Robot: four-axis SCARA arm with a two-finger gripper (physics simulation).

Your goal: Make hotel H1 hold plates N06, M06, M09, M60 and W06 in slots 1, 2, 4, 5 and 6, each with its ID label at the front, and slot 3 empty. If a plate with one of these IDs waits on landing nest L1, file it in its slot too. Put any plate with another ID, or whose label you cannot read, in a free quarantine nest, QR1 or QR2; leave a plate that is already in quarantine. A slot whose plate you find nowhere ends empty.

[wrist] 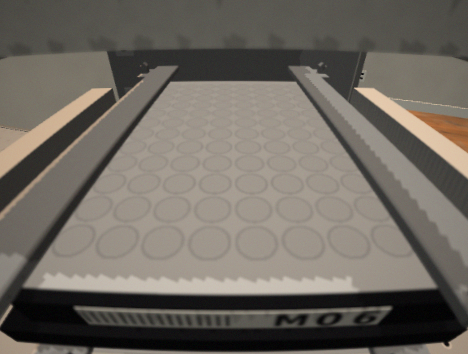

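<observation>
Plate M06 (240, 185) lies level inside the hotel (232, 65), in front of its dark back wall. Its ID label (232, 318) faces the front and reads M06. My gripper (233, 108) is shut on this plate, with one finger along each side. Two grey slot rails (125, 110) (345, 110) run along the plate's left and right edges and cover its side rims. Whether the plate's underside touches any support is hidden, and no slot number is readable.
A broad dark grey surface (234, 25) spans the top of the view, above the plate. Pale wall shows on both sides. A brown wooden surface (445, 129) shows at the far right.
</observation>
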